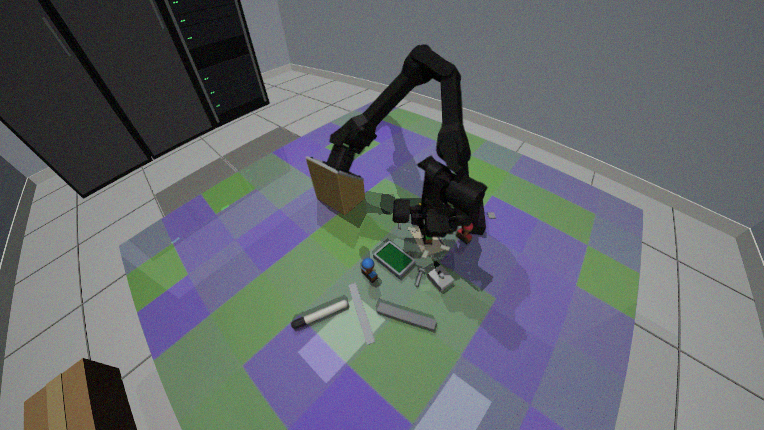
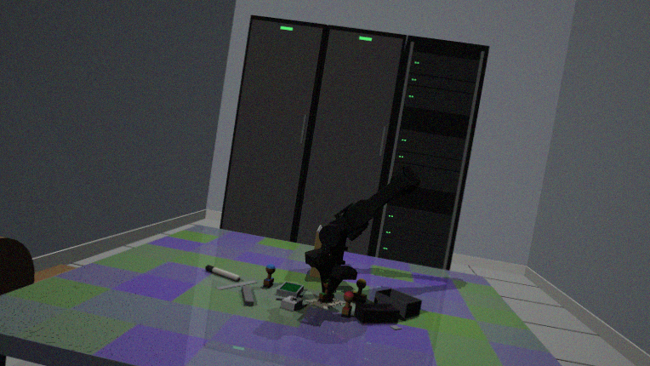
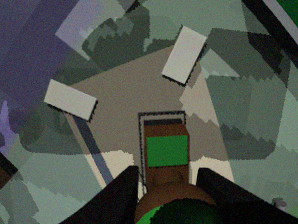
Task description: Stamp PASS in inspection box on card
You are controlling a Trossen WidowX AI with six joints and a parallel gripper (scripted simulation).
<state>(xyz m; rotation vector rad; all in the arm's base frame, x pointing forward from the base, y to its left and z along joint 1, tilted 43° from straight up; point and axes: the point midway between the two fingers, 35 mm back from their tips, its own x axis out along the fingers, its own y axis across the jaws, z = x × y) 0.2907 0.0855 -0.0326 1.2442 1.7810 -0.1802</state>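
Right now the green-knobbed stamp is right at my gripper tip. Also, from my gripper tip: green ink pad (3 cm behind, 11 cm to the right, 2 cm below); then red-knobbed stamp (8 cm ahead, 7 cm to the left); then pale card (3 cm below).
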